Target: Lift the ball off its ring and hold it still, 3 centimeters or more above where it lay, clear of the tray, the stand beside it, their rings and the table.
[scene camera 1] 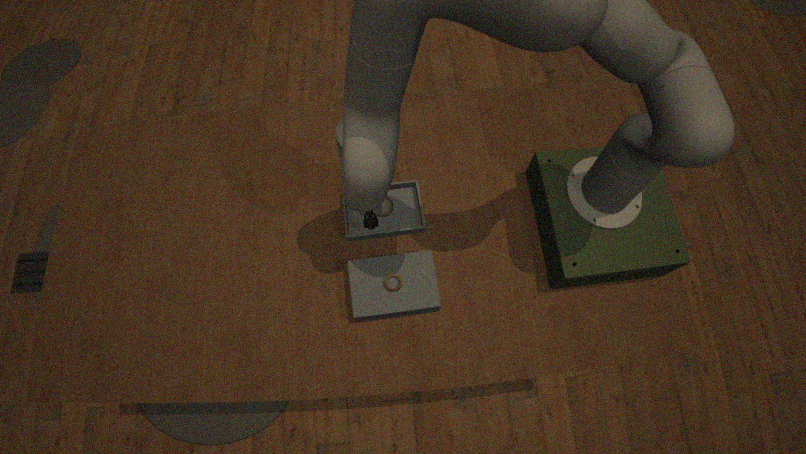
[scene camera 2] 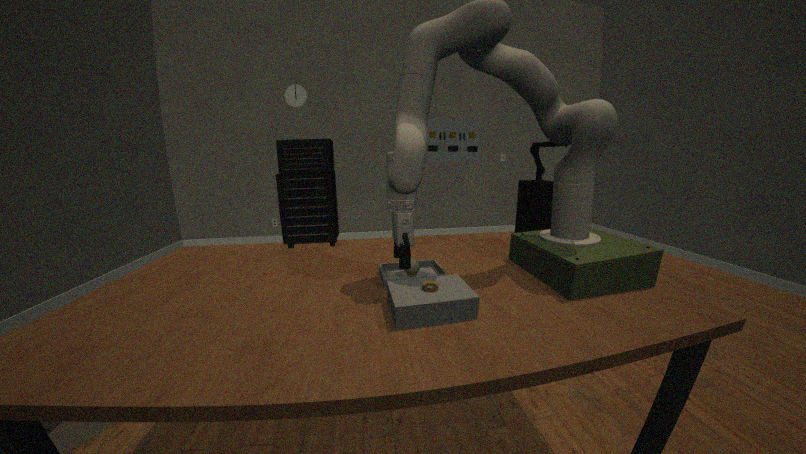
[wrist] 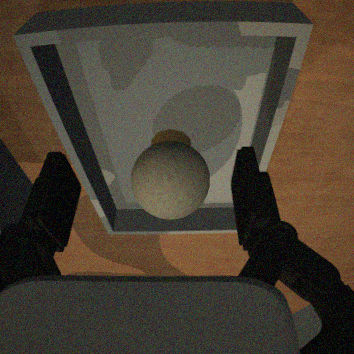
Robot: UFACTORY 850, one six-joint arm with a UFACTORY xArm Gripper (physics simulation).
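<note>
The pale ball (scene camera 1: 385,206) (scene camera 2: 415,270) (wrist: 170,180) rests on its brownish ring (wrist: 171,135) inside the grey tray (scene camera 1: 421,206) (wrist: 165,15). The arm hides part of the ball in scene camera 1, and a finger and the stand hide parts of it and the tray in scene camera 2. My gripper (scene camera 1: 370,219) (scene camera 2: 403,263) (wrist: 151,166) is open and empty. In the wrist view its two black fingers stand wide apart, one to each side of the ball, with gaps on both sides. How far the fingertips reach down beside the ball cannot be told.
The grey stand (scene camera 1: 418,296) (scene camera 2: 434,313) is beside the tray, nearer scene camera 2, with an orange-brown ring (scene camera 1: 385,283) (scene camera 2: 430,291) on top. The arm's green base block (scene camera 1: 626,248) (scene camera 2: 614,279) is to the right. The tray's raised walls surround the ball.
</note>
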